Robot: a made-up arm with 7 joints.
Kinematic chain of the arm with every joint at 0, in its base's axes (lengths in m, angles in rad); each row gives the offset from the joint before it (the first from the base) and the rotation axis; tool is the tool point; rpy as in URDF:
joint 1: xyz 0 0 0.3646 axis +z
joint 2: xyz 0 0 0 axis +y
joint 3: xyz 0 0 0.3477 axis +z
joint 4: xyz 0.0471 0 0 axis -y
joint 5: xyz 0.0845 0 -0.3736 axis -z
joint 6: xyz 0 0 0 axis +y
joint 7: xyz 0.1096 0 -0.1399 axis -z
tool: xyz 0 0 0 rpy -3.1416 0 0
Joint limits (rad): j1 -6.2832..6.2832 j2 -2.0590..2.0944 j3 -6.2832..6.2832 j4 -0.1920..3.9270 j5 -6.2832..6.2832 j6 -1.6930..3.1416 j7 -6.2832..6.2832
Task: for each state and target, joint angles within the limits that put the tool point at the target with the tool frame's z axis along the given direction. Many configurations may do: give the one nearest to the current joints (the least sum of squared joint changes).
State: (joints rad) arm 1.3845 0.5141 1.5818 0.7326 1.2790 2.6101 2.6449
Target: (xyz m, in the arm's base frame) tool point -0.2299 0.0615 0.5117 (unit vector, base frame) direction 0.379 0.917 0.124
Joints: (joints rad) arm 1.9284 1.3772 1.6940 0.6861 0.8770 3.0568 2.6449
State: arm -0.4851 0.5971 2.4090 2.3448 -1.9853 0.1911 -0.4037
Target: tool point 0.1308 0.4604 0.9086 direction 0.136 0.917 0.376
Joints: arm -0.3280 0.5509 2.0198 1.7243 -2.3082 0.1227 -0.4037
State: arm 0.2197 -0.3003 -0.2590 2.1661 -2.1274 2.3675 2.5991
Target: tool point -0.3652 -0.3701 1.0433 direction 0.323 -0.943 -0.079
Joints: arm 0.5751 -0.8572 0.1393 2.6198 -1.9495 1.6317 2.5991
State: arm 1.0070 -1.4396 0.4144 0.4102 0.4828 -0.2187 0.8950
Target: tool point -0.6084 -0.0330 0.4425 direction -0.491 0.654 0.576
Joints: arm 1.1663 -2.0590 1.1820 0.9765 -0.2770 0.0914 0.8950
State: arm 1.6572 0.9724 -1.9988 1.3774 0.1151 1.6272 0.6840
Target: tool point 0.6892 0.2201 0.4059 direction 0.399 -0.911 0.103
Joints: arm 1.2613 1.5558 -1.6229 1.6241 -0.1021 0.8995 0.6840
